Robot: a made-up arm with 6 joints.
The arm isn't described. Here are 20 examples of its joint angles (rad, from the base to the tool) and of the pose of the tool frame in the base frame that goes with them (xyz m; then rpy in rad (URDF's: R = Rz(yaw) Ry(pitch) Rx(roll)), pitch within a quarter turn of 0, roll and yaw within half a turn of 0).
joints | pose
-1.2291 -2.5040 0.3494 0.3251 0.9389 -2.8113 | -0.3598 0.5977 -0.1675 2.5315 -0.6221 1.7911
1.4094 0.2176 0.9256 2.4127 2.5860 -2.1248 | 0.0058 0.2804 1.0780 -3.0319 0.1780 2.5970
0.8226 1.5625 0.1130 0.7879 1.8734 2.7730 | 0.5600 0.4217 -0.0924 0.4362 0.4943 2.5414
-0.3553 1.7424 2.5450 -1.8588 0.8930 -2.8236 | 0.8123 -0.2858 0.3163 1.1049 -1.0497 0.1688
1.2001 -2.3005 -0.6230 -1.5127 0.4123 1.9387 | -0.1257 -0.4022 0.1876 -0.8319 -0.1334 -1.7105
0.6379 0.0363 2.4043 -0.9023 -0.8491 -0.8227 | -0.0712 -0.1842 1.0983 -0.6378 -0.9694 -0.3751
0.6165 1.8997 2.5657 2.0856 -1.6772 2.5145 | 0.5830 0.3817 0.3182 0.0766 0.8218 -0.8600
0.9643 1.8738 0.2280 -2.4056 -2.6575 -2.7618 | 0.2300 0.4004 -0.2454 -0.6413 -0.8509 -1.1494
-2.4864 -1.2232 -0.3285 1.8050 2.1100 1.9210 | 0.3484 0.2700 0.7520 -2.5215 1.0044 -2.5447
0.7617 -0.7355 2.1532 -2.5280 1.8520 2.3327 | -0.5363 -0.4694 0.7710 -1.0594 0.1936 -0.9730
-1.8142 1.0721 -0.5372 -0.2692 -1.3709 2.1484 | -0.2057 -0.4195 0.1940 -2.1717 0.0297 -0.1768
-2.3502 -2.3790 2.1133 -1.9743 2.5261 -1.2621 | 0.4308 0.3699 -0.4679 -1.0370 -0.3623 0.7672
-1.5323 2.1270 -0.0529 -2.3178 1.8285 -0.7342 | 0.0764 -0.2607 -0.2995 -1.4305 -0.8660 0.8780
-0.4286 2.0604 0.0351 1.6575 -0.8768 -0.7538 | 0.4205 -0.2458 -0.4063 1.7518 0.8737 -0.4427
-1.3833 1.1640 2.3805 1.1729 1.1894 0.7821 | 0.0362 -0.5459 0.7855 -0.2828 0.7331 0.5937
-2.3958 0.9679 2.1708 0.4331 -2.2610 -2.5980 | -0.4680 -0.2588 0.8531 2.9386 0.8643 0.5207
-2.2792 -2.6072 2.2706 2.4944 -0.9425 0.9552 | 0.1381 0.0977 -0.5739 -2.5911 1.2538 1.3867
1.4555 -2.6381 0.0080 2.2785 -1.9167 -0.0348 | -0.0718 -0.6519 -0.2232 -2.7281 0.3824 -1.5742
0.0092 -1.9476 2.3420 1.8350 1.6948 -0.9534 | -0.5426 -0.0295 -0.3177 -1.6800 0.2400 0.6133
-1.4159 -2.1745 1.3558 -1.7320 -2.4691 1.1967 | -0.1046 0.7862 -0.1546 0.3907 0.8074 0.0552
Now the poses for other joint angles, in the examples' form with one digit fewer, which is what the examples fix.
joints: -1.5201 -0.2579 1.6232 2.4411 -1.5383 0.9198
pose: 0.012 0.343 1.069 2.378 -1.006 2.652
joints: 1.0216 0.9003 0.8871 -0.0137 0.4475 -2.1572
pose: 0.546 0.568 0.574 -0.951 0.697 0.479
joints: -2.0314 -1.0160 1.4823 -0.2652 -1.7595 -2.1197
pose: 0.208 0.702 0.752 -1.024 0.317 -2.440
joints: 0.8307 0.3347 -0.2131 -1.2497 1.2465 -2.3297
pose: 0.334 0.258 0.516 0.636 0.779 0.691
